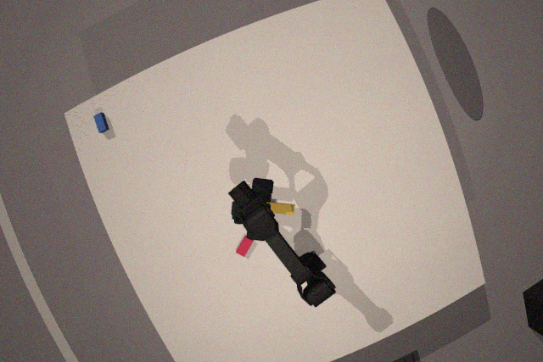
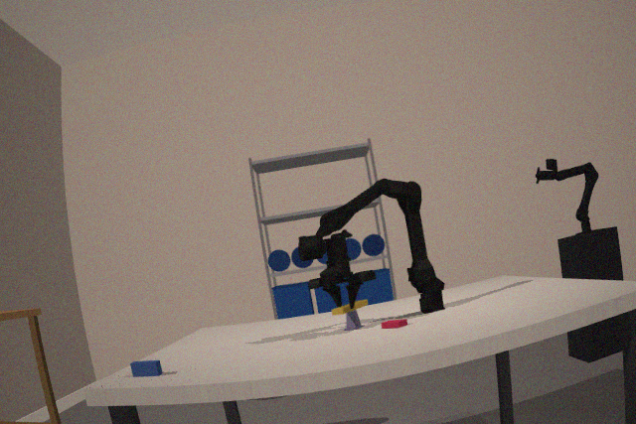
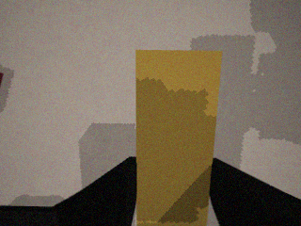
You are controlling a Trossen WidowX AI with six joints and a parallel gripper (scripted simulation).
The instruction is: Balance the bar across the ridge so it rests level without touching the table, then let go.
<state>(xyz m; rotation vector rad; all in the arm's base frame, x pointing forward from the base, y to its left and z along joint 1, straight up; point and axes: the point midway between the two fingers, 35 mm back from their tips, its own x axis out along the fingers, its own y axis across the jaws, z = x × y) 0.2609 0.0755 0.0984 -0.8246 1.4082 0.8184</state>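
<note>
Right now the yellow bar is 2 cm to the right of my gripper tip and 1 cm behind it. Round my gripper tip: blue block 48 cm ahead, 42 cm to the left, 5 cm below; then red block 12 cm behind, 11 cm to the left, 6 cm below.
</note>
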